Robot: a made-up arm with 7 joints.
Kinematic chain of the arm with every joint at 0, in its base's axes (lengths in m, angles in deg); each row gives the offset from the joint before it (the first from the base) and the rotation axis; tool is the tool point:
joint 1: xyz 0 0 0.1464 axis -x
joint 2: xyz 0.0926 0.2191 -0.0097 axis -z
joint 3: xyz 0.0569 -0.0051 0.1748 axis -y
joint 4: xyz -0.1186 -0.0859 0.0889 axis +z
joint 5: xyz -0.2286 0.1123 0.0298 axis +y
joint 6: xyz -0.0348 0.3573 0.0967 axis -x
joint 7: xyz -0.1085 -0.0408 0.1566 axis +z
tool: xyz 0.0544 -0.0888 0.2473
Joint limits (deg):
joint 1: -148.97..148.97
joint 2: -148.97..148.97
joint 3: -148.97..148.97
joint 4: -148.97..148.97
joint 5: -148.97..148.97
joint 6: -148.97..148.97
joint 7: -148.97..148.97
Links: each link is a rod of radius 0.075 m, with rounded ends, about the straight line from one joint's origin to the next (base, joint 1, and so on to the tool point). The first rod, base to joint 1, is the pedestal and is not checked.
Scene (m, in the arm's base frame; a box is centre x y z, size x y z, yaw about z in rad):
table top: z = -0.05
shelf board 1: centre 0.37 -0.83 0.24 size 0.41 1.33 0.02 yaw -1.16
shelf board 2: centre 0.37 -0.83 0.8 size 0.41 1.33 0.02 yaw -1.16
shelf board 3: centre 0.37 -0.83 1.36 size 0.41 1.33 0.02 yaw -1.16
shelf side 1: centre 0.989 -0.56 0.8 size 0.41 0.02 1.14 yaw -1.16
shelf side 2: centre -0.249 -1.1 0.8 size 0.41 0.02 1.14 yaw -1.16
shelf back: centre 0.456 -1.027 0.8 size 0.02 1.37 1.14 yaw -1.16
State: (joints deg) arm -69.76 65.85 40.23 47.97 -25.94 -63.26 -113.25
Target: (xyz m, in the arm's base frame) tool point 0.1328 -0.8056 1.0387
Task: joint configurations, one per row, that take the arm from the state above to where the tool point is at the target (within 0.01 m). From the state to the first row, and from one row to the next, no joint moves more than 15 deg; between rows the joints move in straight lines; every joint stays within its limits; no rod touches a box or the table.
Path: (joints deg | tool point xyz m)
1: -77.92 74.24 31.37 43.71 -24.13 -49.92 -116.26 | -0.4684 0.0537 0.8781
2: -86.08 82.62 22.52 39.46 -22.33 -36.59 -119.27 | -0.3288 -0.1895 1.0804
3: -94.23 91.01 13.66 35.20 -20.52 -23.25 -122.29 | -0.1169 -0.4981 1.1461
4: -102.39 99.40 4.80 30.95 -18.72 -9.91 -125.30 | 0.1328 -0.8056 1.0387

